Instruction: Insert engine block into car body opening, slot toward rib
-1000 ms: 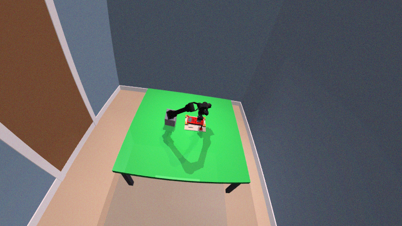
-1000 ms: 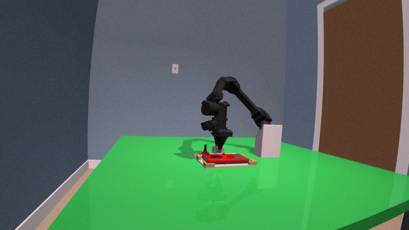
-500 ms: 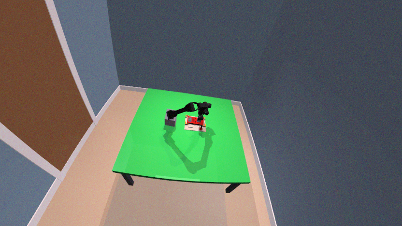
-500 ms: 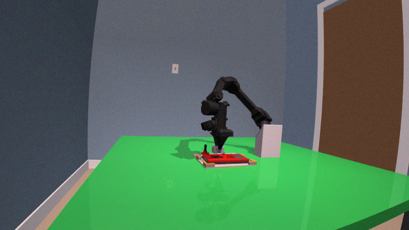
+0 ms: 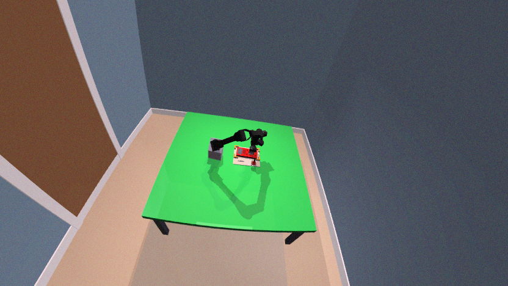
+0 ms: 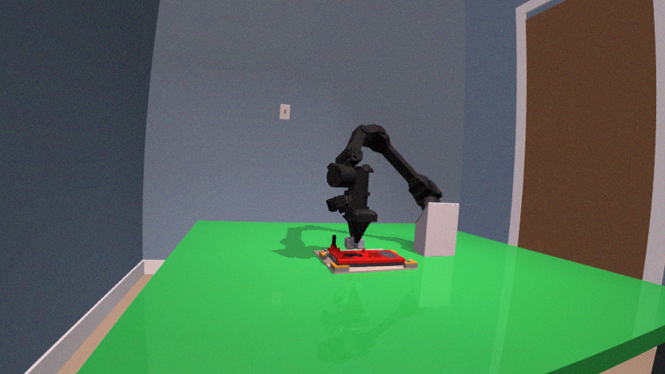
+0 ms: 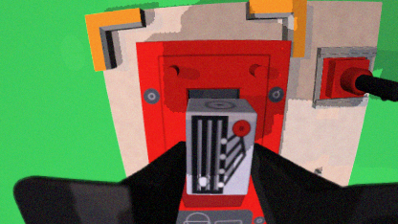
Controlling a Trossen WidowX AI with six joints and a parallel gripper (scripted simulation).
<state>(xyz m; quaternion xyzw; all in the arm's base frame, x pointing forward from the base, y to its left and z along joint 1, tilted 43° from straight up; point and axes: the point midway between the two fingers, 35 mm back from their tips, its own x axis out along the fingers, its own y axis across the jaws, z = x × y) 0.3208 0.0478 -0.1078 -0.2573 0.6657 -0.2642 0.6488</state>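
My gripper tip is now 10 mm above the engine block.
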